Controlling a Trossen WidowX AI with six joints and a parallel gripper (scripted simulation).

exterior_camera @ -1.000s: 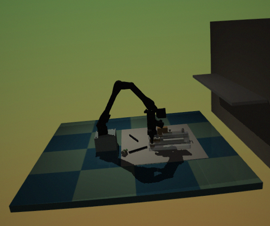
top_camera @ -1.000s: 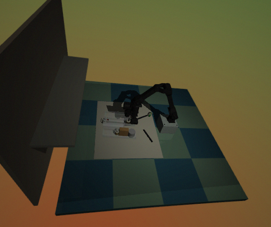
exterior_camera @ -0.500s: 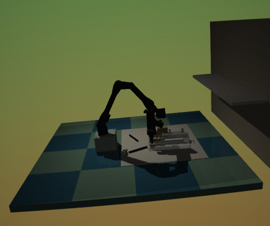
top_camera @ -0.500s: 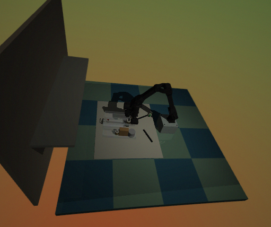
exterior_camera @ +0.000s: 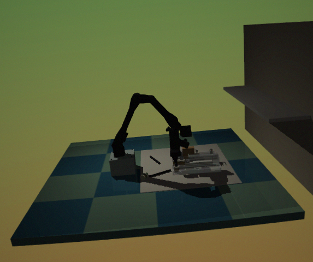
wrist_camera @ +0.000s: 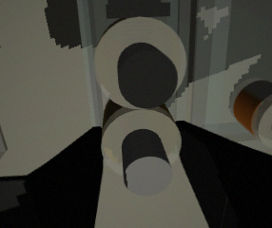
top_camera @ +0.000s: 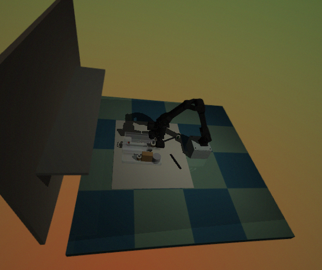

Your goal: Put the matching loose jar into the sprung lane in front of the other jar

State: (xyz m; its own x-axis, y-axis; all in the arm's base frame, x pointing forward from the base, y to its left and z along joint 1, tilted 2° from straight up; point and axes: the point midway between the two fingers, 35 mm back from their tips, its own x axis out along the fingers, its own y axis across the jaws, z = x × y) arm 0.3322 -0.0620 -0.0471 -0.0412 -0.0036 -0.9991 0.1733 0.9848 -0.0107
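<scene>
Right now my gripper tip is 150 mm short of the clear lane rack and 10 mm above it. The rest, counted from my gripper tip: wall shelf 510 mm ahead, 330 mm above, 30 mm to the right; then brown box 110 mm to the left, 100 mm ahead, 10 mm above.
</scene>
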